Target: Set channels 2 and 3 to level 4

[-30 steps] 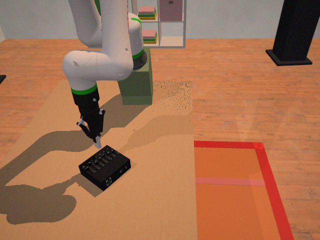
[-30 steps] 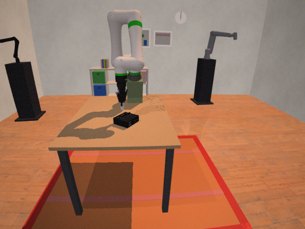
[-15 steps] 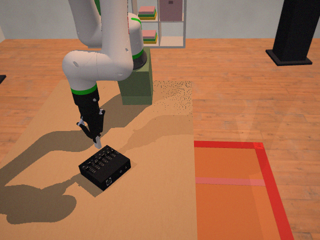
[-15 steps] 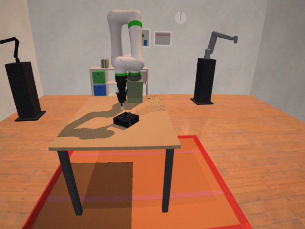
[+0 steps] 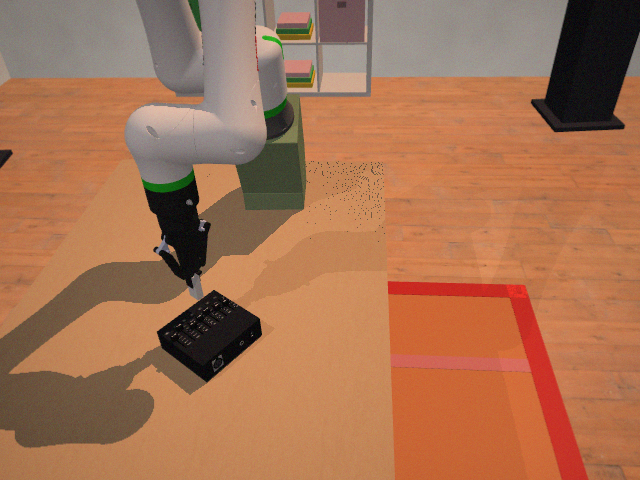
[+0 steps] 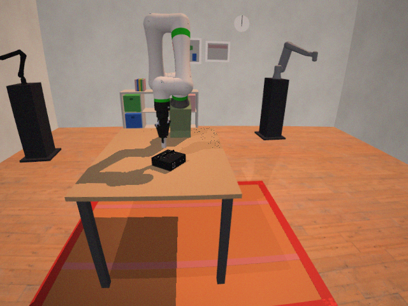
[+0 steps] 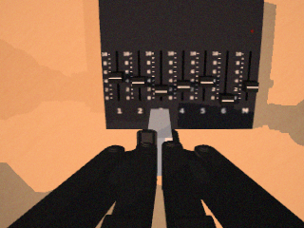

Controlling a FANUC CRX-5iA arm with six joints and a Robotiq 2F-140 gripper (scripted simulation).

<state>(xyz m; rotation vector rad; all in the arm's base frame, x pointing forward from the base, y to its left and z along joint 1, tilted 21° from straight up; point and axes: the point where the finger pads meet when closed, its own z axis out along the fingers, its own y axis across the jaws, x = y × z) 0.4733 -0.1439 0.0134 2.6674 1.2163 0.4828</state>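
Now: hand 60 mm above the channel 3 fader cap, 20 mm to the right of it and 20 mm short of it. The rest, counted from my hand: channel 1 fader cap (60 mm to the left, 60 mm below, 10 mm behind); then channel 2 fader cap (60 mm below, 40 mm to the left, 10 mm ahead); then channel 6 fader cap (60 mm below, 60 mm ahead, 30 mm to the right).
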